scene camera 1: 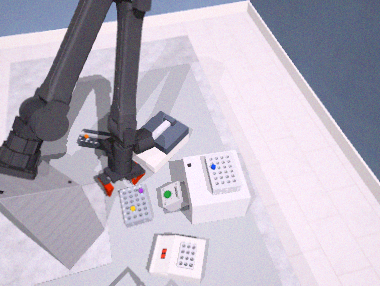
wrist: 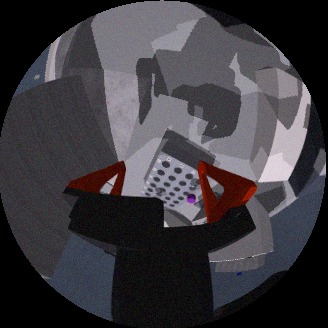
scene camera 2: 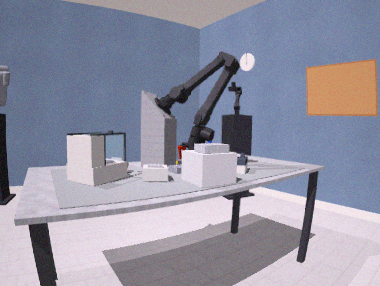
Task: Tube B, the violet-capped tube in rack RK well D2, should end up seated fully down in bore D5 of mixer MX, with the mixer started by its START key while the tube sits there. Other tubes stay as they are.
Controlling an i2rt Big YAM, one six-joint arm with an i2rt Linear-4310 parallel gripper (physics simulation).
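Places are measured from the arm's base along level axes (x ahead, y left, z up), in metres.
Where they show: gripper, fingertip midpoint: [scene camera 1: 121,189] [wrist: 161,164]; arm's base, origin of the base link: [scene camera 1: 15,165] [scene camera 2: 161,107].
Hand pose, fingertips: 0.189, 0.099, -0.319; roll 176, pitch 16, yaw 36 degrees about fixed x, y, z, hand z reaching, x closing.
Things, the pixels of their top centre, and the offset from my fingertips, as dx, dy, dz. "spot": a spot on its surface instead.
- Tube B's violet cap, middle of its top: [wrist: 190,200] [scene camera 1: 140,190] +0.067, -0.012, +0.011
- yellow-capped tube, middle of its top: [scene camera 1: 132,208] +0.044, -0.076, +0.011
- large white box, middle of its top: [wrist: 230,272] [scene camera 1: 202,172] [scene camera 2: 204,143] +0.270, -0.027, +0.127
- bore block, surface spot: [scene camera 1: 219,188] spot: +0.318, -0.084, +0.125
- blue-capped tube, middle of its top: [scene camera 1: 213,166] +0.306, -0.013, +0.140
- green button, middle of its top: [scene camera 1: 167,193] +0.159, -0.040, +0.031
- white device with a red display, middle of its top: [scene camera 1: 177,253] [scene camera 2: 155,163] +0.185, -0.235, +0.026
- dark-lidded white instrument, middle of its top: [scene camera 1: 156,131] +0.123, +0.203, +0.058
- black rack, middle of its top: [scene camera 1: 95,135] -0.115, +0.240, +0.004
Tube B's violet cap [scene camera 1: 141,190] [wrist: 191,198] stands in a corner area of the grey rack RK [scene camera 1: 137,223] [wrist: 186,149]; a yellow-capped tube [scene camera 1: 133,208] stands in the same rack. My gripper [scene camera 1: 122,184] [wrist: 161,164] is open and empty, its red fingers above and beside the rack's violet-cap end. In the wrist view the violet cap shows near the right finger. The mixer MX looks to be the large white box [scene camera 1: 220,209] [scene camera 2: 209,169], with a bore block [scene camera 1: 219,188] and a blue-capped tube [scene camera 1: 213,167] on top. A green button [scene camera 1: 167,194] sits on a small grey box beside it; its lettering is unreadable.
A white device with a red display [scene camera 1: 164,254] stands near the rack and mixer. A dark-lidded white instrument [scene camera 1: 175,134] stands behind the mixer. A black rack [scene camera 1: 88,141] with an orange cap is partly behind my wrist. The grey pedestal [scene camera 1: 60,220] [scene camera 2: 152,135] stands to the left.
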